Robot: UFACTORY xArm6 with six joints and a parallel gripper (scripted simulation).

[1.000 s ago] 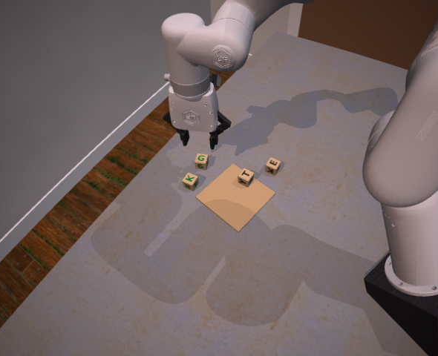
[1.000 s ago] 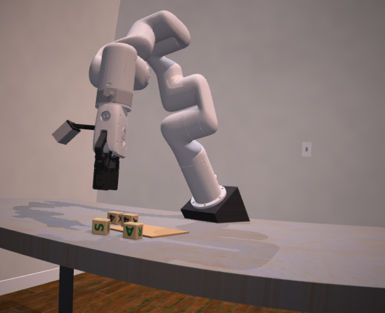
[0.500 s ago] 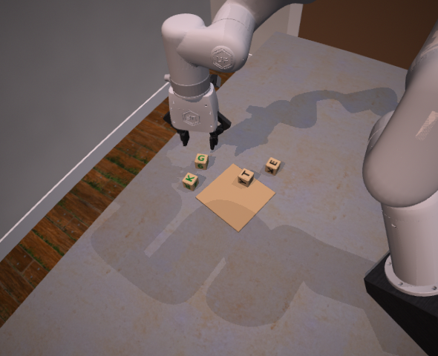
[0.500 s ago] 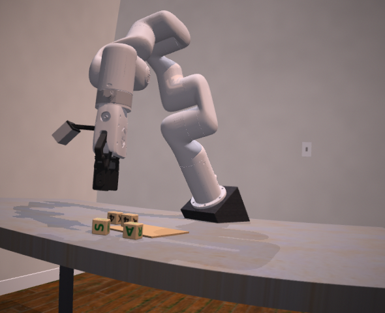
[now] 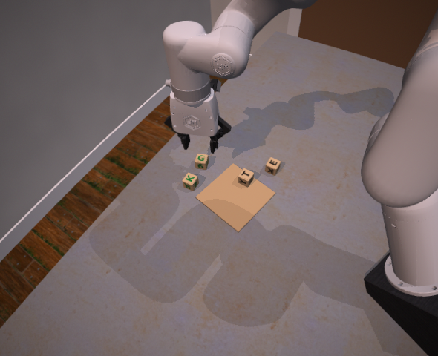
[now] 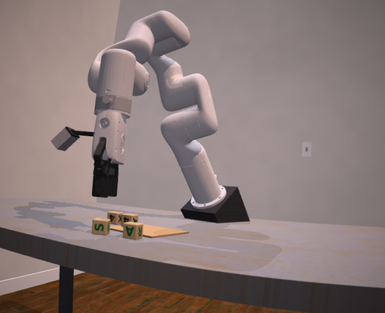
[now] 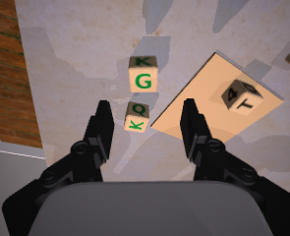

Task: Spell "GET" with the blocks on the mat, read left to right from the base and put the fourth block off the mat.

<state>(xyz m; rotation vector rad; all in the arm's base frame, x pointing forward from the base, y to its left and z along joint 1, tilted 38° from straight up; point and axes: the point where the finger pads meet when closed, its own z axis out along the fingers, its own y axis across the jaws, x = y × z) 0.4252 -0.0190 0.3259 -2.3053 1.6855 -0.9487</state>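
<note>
Now: hand 8 cm above the G block. From my hand the other things lie so: tan mat 12 cm behind, 9 cm below, 5 cm to the left; then E block 17 cm behind, 8 cm below, 6 cm to the right; then T block 12 cm behind, 7 cm below.
</note>
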